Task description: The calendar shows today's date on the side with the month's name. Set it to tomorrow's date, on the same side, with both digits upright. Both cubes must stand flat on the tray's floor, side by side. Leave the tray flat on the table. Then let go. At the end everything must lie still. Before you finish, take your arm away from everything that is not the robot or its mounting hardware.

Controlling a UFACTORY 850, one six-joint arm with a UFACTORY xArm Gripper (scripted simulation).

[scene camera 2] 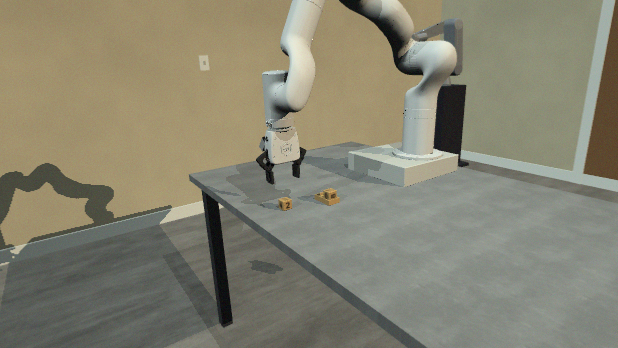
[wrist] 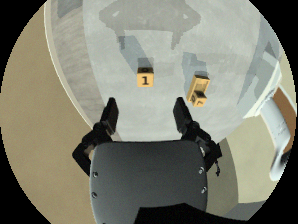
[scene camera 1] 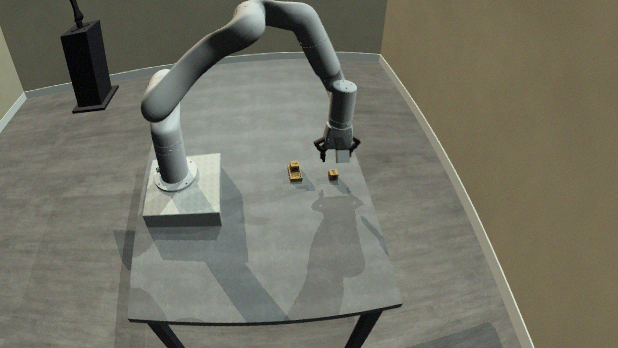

I see my gripper [scene camera 1: 335, 159].
My gripper shows as well in the wrist view [wrist: 146, 104].
